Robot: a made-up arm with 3 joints. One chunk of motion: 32 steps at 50 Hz.
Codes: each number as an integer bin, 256 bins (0 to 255) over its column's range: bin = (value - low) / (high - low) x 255, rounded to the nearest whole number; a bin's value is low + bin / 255 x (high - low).
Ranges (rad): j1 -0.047..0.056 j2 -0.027..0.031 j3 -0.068..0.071
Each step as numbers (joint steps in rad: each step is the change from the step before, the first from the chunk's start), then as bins.
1 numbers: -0.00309 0.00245 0.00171
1 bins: 109 129 128
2 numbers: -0.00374 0.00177 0.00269
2 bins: 107 126 130
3 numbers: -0.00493 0.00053 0.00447
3 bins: 104 121 133
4 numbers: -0.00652 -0.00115 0.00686
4 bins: 100 114 137
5 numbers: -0.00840 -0.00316 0.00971
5 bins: 96 105 143
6 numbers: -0.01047 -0.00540 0.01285
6 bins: 90 95 148
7 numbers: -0.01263 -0.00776 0.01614
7 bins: 85 85 154
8 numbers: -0.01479 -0.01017 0.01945
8 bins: 80 74 160
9 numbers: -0.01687 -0.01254 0.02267
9 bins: 75 64 166
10 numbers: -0.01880 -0.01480 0.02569
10 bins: 70 54 172
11 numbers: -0.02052 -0.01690 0.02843
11 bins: 66 44 177
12 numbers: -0.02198 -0.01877 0.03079
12 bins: 62 36 181
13 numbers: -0.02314 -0.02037 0.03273
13 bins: 59 29 185
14 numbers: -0.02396 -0.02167 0.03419
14 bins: 57 23 187
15 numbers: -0.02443 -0.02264 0.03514
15 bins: 56 19 189
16 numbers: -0.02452 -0.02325 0.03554
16 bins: 56 16 190
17 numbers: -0.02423 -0.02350 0.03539
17 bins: 56 15 190
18 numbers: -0.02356 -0.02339 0.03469
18 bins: 58 16 188
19 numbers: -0.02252 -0.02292 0.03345
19 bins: 61 18 186
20 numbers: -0.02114 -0.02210 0.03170
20 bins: 64 22 183
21 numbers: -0.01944 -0.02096 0.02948
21 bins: 68 27 179
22 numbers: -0.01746 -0.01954 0.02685
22 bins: 73 33 174
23 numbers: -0.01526 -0.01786 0.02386
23 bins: 79 40 169
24 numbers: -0.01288 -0.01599 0.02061
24 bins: 84 48 163
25 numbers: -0.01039 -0.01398 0.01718
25 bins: 91 57 156
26 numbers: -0.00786 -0.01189 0.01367
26 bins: 97 66 150
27 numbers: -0.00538 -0.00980 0.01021
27 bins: 103 76 143
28 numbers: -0.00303 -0.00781 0.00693
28 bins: 109 84 137
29 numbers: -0.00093 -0.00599 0.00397
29 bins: 114 92 132
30 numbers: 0.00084 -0.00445 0.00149
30 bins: 118 99 127
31 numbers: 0.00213 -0.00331 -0.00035
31 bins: 122 104 124
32 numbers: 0.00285 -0.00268 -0.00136
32 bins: 123 107 122
